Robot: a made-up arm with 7 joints.
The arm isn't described. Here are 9 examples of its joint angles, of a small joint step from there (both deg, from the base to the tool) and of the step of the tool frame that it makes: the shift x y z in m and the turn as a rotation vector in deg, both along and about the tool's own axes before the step.
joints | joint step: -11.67 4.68 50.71 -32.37 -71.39 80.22 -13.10 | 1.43 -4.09 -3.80 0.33 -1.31 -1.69 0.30
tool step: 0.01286 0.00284 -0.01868 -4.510 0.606 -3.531
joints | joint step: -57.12 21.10 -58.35 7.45 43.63 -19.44 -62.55 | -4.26 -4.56 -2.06 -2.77 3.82 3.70 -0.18
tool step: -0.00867 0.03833 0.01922 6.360 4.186 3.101
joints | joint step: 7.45 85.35 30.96 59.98 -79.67 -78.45 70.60 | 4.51 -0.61 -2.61 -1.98 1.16 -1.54 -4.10
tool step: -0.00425 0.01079 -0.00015 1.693 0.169 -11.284
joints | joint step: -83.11 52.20 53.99 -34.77 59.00 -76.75 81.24 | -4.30 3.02 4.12 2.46 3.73 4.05 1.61
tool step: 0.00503 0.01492 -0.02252 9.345 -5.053 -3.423
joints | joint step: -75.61 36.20 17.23 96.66 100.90 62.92 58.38 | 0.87 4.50 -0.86 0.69 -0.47 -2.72 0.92
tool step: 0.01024 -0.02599 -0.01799 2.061 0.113 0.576
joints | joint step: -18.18 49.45 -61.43 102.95 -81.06 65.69 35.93 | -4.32 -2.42 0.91 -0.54 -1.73 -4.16 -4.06
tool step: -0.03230 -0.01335 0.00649 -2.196 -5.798 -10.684
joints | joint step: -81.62 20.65 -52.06 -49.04 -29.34 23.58 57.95 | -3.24 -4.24 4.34 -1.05 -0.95 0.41 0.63
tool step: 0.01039 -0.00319 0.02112 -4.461 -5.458 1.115
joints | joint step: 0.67 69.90 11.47 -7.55 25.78 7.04 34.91 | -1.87 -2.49 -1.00 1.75 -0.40 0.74 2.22
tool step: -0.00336 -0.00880 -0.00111 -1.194 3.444 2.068
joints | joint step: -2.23 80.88 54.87 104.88 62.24 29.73 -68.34 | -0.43 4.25 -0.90 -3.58 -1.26 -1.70 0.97
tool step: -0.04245 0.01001 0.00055 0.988 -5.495 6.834
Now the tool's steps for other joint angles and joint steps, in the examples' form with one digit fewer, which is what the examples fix.
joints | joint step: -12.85 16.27 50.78 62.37 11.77 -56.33 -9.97 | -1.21 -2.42 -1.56 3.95 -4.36 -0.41 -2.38
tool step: -0.0113 -0.0252 -0.0083 -6.00 2.95 -1.09
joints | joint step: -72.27 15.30 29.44 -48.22 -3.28 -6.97 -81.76 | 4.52 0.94 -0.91 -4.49 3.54 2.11 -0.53
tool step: -0.0008 -0.0076 0.0141 -0.57 4.57 -3.92
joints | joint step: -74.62 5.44 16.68 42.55 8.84 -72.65 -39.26 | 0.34 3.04 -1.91 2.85 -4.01 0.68 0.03
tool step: -0.0144 0.0060 -0.0041 -1.74 2.58 0.70
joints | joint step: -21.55 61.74 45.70 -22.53 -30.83 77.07 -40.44 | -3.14 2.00 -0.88 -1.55 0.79 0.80 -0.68
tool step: -0.0062 -0.0078 0.0159 3.47 -1.95 0.28
